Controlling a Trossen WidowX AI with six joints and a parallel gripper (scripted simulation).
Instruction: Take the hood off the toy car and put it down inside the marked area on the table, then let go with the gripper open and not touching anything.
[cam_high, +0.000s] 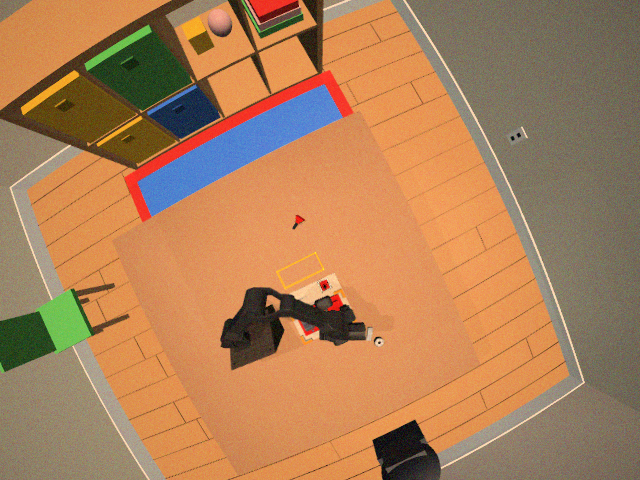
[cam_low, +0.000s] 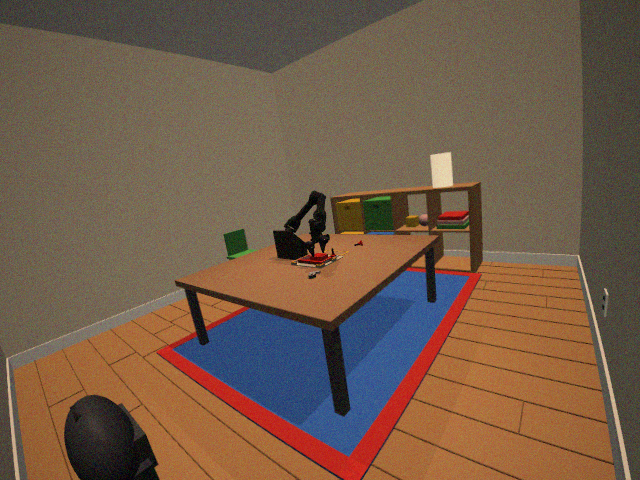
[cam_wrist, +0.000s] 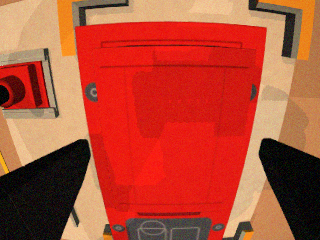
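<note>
Now: the red hood 10 mm below my gripper tip. Also, from my gripper tip: small wheel (210 mm to the right, 140 mm ahead, 40 mm below).
</note>
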